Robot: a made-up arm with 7 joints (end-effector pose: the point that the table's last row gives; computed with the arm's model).
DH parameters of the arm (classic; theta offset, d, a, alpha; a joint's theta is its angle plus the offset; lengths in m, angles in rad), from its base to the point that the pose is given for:
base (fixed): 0.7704 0 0.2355 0
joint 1: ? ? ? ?
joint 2: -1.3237 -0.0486 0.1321 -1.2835
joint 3: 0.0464 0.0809 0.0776 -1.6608
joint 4: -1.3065 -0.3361 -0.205 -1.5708
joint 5: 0 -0.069 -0.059 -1.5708
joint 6: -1.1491 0 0.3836 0
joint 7: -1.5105 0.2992 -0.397 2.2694
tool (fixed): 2.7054 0.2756 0 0
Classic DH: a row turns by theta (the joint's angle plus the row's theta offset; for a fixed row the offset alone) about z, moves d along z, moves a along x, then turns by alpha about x.
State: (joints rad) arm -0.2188 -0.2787 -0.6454 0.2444 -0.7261 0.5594 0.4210
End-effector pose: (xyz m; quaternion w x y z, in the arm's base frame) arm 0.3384 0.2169 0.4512 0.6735 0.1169 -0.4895 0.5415
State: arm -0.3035 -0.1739 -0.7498 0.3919 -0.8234 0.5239 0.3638
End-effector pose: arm 0.3143 0.2520 0.4354 0.7068 0.0191 -0.4637 0.5338
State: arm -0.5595 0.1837 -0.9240 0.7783 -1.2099 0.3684 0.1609
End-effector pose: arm 0.2957 0.2962 0.3394 0.8175 -0.1315 -0.2881 0.4810
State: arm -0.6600 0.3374 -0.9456 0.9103 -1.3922 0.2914 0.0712
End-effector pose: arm 0.2691 0.3070 0.3009 0.8441 -0.1237 -0.2075 0.4786
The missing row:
joint 1: 0.9799 0.2151 -0.0847 1.4765
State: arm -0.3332 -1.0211 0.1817 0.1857 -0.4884 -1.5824 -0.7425
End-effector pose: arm 0.3583 -0.8386 0.2210 0.1427 0.6668 -0.5331 -0.5007
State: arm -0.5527 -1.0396 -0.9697 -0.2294 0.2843 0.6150 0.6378
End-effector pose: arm 0.2224 0.2004 0.5666 0.4648 -0.0975 -0.7631 0.4384
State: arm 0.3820 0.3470 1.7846 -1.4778 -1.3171 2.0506 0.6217
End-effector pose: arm -0.2530 0.2640 -0.3491 0.3206 -0.3608 -0.1805 0.8570
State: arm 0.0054 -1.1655 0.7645 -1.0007 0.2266 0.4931 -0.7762
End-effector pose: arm 0.8276 -0.0216 -0.0641 0.9622 -0.1676 -0.1388 0.1638
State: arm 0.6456 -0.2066 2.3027 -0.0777 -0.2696 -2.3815 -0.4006
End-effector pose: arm 0.0099 -0.6637 -0.3473 0.4738 -0.0334 -0.0734 -0.8770
